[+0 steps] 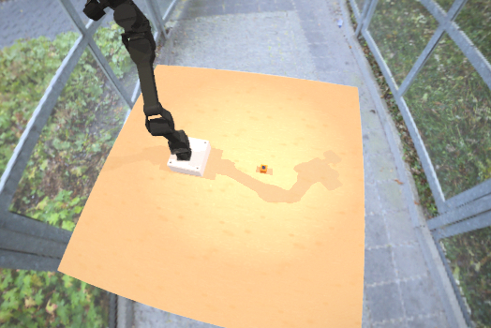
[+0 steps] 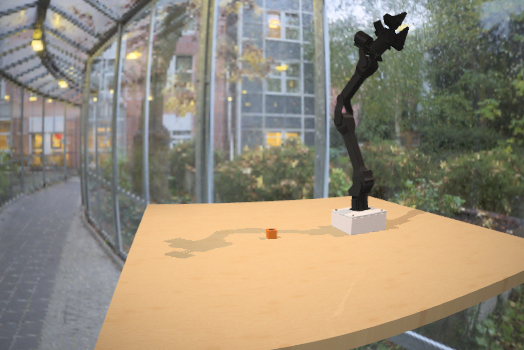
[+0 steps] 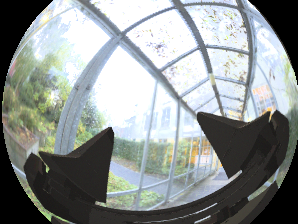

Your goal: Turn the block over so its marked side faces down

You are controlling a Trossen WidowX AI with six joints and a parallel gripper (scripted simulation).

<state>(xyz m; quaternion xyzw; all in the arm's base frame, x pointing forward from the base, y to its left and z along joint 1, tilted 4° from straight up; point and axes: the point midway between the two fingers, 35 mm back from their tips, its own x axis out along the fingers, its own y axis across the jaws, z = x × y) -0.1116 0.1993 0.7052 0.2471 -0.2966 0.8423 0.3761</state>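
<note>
My gripper tip is 79 cm above the small orange block, 47 cm short of it and 24 cm to the left of it.
</note>
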